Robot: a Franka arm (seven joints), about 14 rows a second.
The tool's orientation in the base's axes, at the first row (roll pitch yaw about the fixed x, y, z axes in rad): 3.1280 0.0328 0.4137
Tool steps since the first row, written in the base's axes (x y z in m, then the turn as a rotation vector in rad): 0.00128 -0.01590 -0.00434 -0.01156 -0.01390 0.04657; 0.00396 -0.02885 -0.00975 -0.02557 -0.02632 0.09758; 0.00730 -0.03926 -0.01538 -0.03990 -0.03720 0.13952; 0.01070 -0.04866 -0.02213 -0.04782 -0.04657 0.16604; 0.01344 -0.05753 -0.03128 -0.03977 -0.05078 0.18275; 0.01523 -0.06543 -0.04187 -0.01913 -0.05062 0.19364; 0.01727 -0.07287 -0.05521 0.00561 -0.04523 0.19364
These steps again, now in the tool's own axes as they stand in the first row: -0.00507 0.01501 0.00471 -0.01769 0.00870 -0.04590; -0.00765 0.02787 0.01039 -0.03718 0.01513 -0.09622; -0.00859 0.03867 0.01620 -0.05604 0.01989 -0.13750; -0.00903 0.04855 0.02310 -0.06792 0.02564 -0.16357; -0.00979 0.05764 0.03240 -0.06279 0.03296 -0.18036; -0.01098 0.06545 0.04315 -0.04420 0.04127 -0.19175; -0.01166 0.07290 0.05662 -0.01939 0.04629 -0.19250
